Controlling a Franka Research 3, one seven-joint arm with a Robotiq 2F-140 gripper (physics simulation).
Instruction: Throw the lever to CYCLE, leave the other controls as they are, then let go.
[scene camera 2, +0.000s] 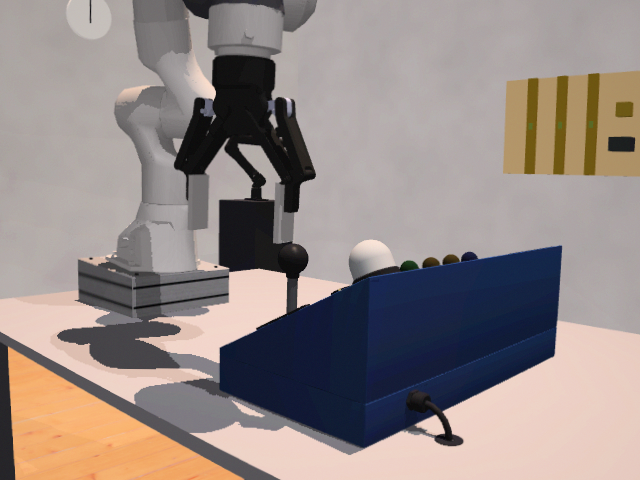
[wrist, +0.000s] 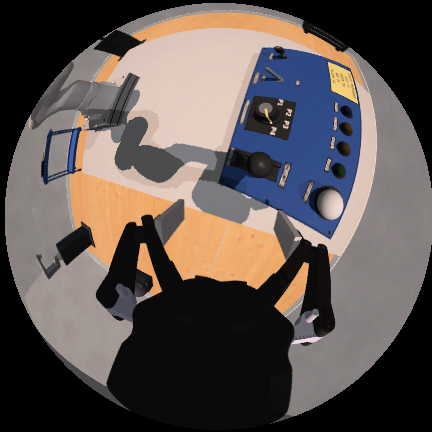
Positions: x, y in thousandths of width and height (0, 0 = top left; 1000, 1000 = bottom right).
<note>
In view: my gripper (scene camera 2: 373, 491) and a lever (scene camera 2: 459, 539).
My gripper shows as well in the wrist view (wrist: 531, 497).
</note>
